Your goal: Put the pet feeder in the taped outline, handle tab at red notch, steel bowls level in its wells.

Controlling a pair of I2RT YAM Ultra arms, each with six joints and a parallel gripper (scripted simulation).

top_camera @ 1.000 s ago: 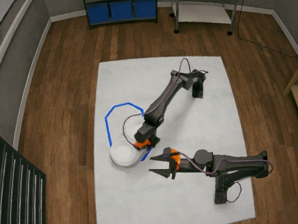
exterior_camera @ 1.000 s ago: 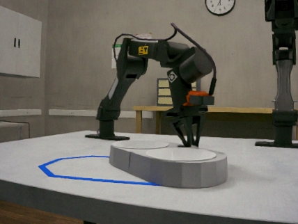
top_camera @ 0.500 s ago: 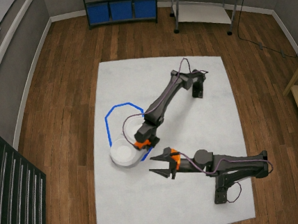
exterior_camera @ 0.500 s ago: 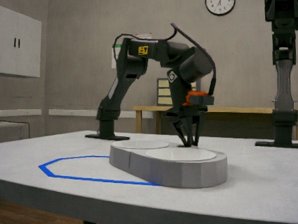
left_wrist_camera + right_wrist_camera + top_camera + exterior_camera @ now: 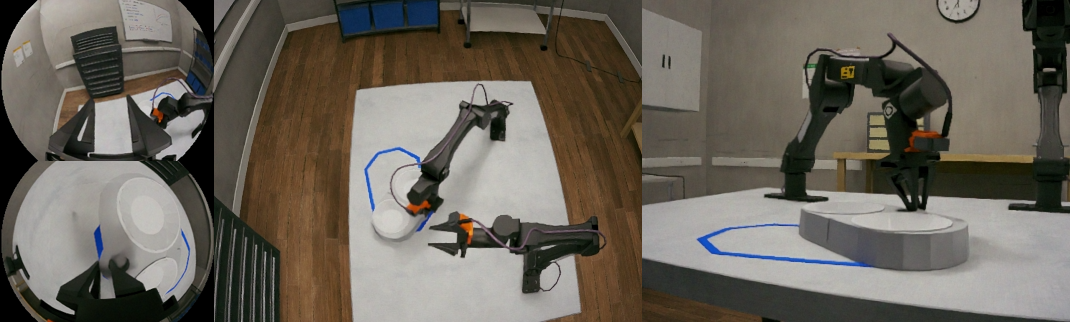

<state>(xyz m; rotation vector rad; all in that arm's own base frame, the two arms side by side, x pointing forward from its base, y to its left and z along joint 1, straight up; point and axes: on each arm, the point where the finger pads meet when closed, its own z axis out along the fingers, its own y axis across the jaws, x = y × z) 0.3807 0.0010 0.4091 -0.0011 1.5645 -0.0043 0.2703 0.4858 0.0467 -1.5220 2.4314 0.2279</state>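
Now: right hand 6 cm short of the grey pet feeder, 5 cm to the left of it and 2 cm above it. Also, from my right hand: blue tape outline 9 cm ahead, 14 cm to the right, 5 cm below; steel bowl 12 cm ahead, 1 cm to the right, 1 cm below.
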